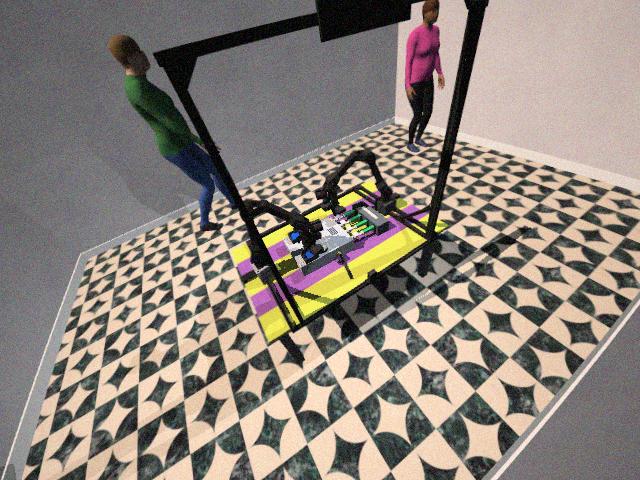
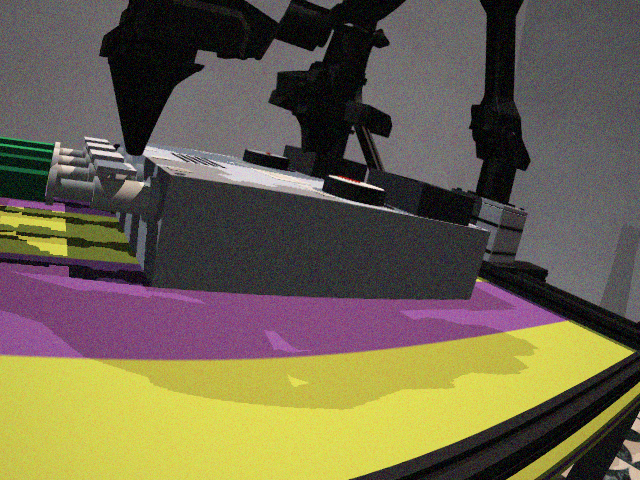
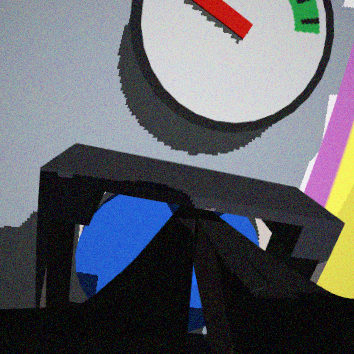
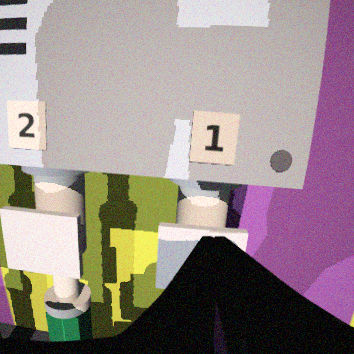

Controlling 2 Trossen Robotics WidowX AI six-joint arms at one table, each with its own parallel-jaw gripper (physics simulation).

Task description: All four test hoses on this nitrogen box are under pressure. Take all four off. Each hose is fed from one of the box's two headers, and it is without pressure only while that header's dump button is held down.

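Where they show: left gripper, between the fingertips: (image 3: 190, 216); right gripper, between the fingertips: (image 1: 335, 216) (image 2: 133, 154) (image 4: 211, 246); left arm's base, origin of its link: (image 1: 261, 263) (image 2: 491, 200); right arm's base, origin of its link: (image 1: 385, 199).
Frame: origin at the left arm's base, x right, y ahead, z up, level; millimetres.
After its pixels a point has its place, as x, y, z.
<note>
The grey nitrogen box (image 1: 337, 240) {153, 433, -31} (image 2: 309, 238) {-78, 428, -63} (image 3: 70, 88) {96, 308, -31} (image 4: 175, 70) {-16, 501, -31} lies on the purple and yellow table. My left gripper (image 3: 190, 216) {138, 267, -27} (image 1: 311, 240) is shut and empty. Its tips sit on a round blue dump button (image 3: 119, 232) {113, 259, -27} under a black guard bar (image 3: 197, 182) {137, 285, -13}. Above it is a round gauge (image 3: 228, 70) {143, 316, -17} whose red needle (image 3: 225, 14) {140, 330, -15} lies away from the green band (image 3: 306, 17) {164, 333, -17}. My right gripper (image 4: 211, 246) {-25, 564, -25} (image 1: 337, 207) {-25, 564, -25} (image 2: 132, 148) {-25, 564, -25} is shut and empty, its tip at the white tab (image 4: 172, 246) {-9, 569, -34} of the coupling under label 1 (image 4: 214, 138) {-28, 526, -31}. The coupling under label 2 (image 4: 26, 124) {41, 515, -31} carries a white tab (image 4: 42, 242) {47, 565, -34} and a green hose (image 4: 63, 328) {58, 626, -47}.
Green hoses (image 1: 361, 224) {140, 640, -52} run from the box to a grey block (image 1: 373, 218) {172, 714, -31}. A second blue button (image 1: 294, 235) {-66, 266, -16} shows on the box. Black frame posts (image 1: 447, 143) {472, 843, 462} (image 1: 223, 176) {401, -9, 694} stand at the table. Two people (image 1: 170, 124) (image 1: 423, 71) stand on the floor behind.
</note>
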